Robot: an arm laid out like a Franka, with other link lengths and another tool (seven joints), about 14 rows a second.
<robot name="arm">
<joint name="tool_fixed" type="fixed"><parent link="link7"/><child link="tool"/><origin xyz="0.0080 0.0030 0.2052" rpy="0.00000 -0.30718 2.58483"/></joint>
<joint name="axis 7" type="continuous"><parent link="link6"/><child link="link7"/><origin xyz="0.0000 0.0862 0.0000" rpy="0.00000 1.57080 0.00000"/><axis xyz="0 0 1"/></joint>
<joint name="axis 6" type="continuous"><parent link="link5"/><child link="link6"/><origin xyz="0.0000 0.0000 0.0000" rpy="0.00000 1.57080 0.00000"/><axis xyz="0 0 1"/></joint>
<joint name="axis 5" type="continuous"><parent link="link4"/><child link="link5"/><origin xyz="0.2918 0.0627 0.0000" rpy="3.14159 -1.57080 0.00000"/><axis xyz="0 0 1"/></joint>
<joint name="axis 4" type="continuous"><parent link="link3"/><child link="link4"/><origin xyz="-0.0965 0.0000 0.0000" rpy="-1.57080 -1.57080 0.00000"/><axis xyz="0 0 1"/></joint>
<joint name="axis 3" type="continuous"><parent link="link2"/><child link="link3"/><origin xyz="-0.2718 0.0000 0.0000" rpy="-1.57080 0.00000 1.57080"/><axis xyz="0 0 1"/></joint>
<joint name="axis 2" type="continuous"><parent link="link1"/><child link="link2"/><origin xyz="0.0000 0.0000 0.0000" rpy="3.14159 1.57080 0.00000"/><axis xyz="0 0 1"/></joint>
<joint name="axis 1" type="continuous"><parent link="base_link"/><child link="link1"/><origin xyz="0.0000 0.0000 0.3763" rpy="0.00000 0.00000 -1.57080"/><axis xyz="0 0 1"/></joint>
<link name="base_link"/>
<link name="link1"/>
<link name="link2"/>
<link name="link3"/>
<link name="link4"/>
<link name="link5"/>
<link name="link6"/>
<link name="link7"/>
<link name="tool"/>
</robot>
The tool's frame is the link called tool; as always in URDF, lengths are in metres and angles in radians. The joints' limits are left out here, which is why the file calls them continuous.
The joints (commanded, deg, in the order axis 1, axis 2, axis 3, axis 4, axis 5, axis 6, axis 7), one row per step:
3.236 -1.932 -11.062 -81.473 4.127 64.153 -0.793
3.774 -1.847 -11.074 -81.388 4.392 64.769 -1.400
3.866 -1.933 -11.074 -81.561 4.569 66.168 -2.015
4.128 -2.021 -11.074 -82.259 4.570 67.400 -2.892
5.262 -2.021 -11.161 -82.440 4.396 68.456 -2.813
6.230 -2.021 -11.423 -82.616 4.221 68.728 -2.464
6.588 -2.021 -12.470 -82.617 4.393 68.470 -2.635
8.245 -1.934 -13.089 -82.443 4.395 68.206 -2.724
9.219 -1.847 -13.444 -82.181 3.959 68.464 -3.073
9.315 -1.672 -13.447 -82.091 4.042 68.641 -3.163
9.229 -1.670 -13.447 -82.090 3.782 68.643 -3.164
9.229 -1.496 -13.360 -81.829 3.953 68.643 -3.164
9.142 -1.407 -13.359 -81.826 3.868 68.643 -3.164
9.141 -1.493 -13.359 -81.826 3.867 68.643 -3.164
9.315 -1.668 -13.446 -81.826 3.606 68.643 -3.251
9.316 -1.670 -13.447 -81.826 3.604 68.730 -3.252
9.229 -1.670 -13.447 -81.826 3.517 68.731 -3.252
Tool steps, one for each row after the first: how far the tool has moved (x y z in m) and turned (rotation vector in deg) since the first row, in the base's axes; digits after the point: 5 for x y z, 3 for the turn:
0.00306 0.00437 0.00037 0.321 -0.709 1.109
0.00788 0.00508 0.00101 0.499 -2.097 1.714
0.01103 0.00656 -0.00134 0.656 -2.804 2.728
0.01505 0.01288 -0.00165 0.390 -3.632 3.593
0.01594 0.01714 -0.00253 0.161 -3.667 3.917
0.01481 0.01289 -0.00269 0.415 -3.448 3.435
0.01464 0.02034 -0.00255 0.489 -3.276 4.579
0.01632 0.02296 -0.00170 0.100 -3.684 5.457
0.01768 0.02397 -0.00225 0.155 -3.794 5.636
0.01763 0.02234 -0.00237 -0.104 -3.764 5.516
0.01867 0.02367 -0.00205 0.014 -3.871 5.626
0.01890 0.02277 -0.00270 -0.083 -3.775 5.529
0.01865 0.02272 -0.00209 -0.074 -3.860 5.527
0.01809 0.02225 -0.00097 -0.287 -4.011 5.662
0.01842 0.02221 -0.00088 -0.298 -4.099 5.657
0.01839 0.02125 -0.00092 -0.387 -4.089 5.558

